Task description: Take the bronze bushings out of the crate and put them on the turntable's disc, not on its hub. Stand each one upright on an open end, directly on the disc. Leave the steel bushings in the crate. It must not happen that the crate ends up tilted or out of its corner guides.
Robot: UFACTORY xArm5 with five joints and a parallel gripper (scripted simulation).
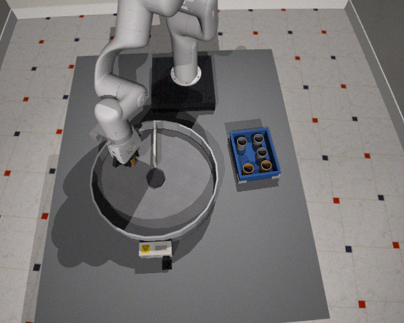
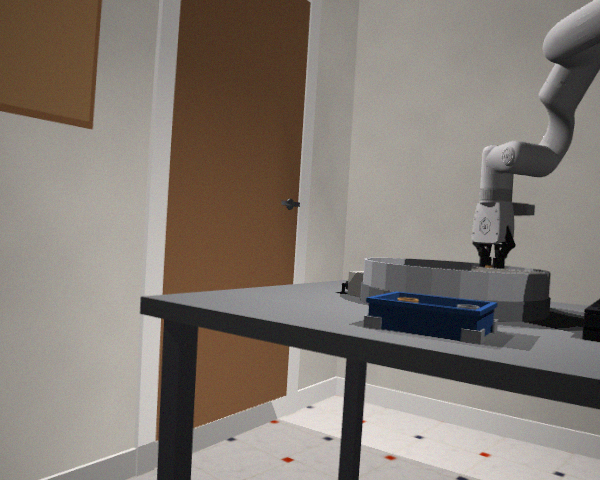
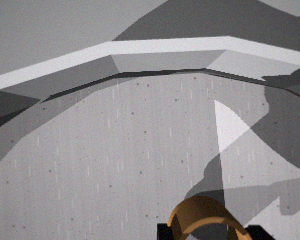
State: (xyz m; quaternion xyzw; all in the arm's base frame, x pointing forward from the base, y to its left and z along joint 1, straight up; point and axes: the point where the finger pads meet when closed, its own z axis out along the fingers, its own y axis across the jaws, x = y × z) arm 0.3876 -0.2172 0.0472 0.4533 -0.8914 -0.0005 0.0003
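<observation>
My hand is 1 cm past the blue crate, 44 cm to the right of it and 7 cm above it. Also, from my hand: turntable disc (7 cm ahead, 8 cm to the left, 5 cm below).
</observation>
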